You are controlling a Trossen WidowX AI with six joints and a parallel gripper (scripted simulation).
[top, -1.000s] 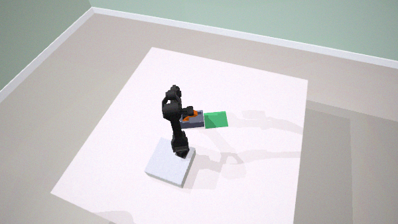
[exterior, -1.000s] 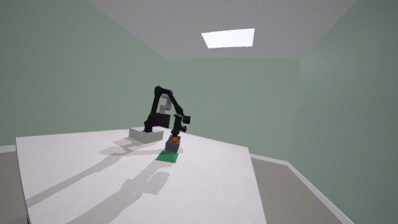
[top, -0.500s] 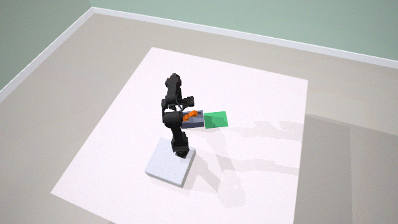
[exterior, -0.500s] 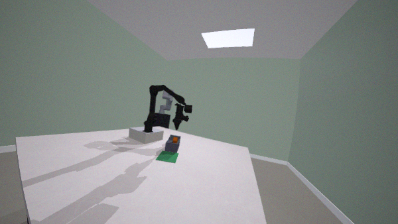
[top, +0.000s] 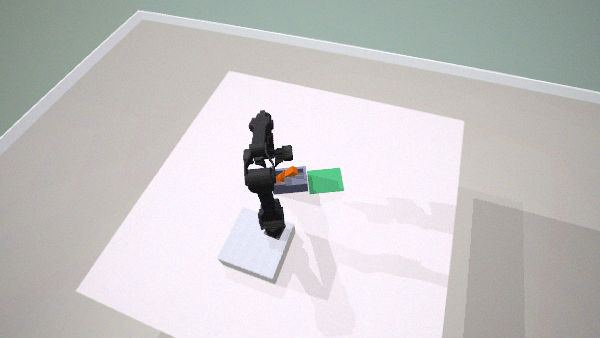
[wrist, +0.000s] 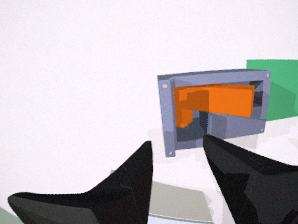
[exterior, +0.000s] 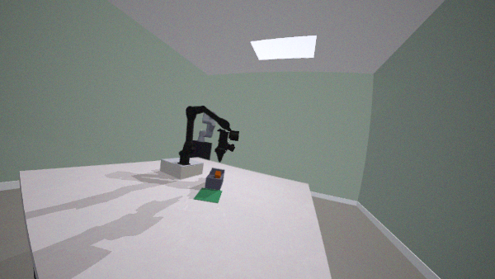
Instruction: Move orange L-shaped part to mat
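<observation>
Now: gripper tip 100 mm above the orange L-shaped part, 40 mm to the left of it and 10 mm short of it. The rest, counted from my gripper tip: green mat 200 mm to the right, 160 mm below, 100 mm ahead.
</observation>
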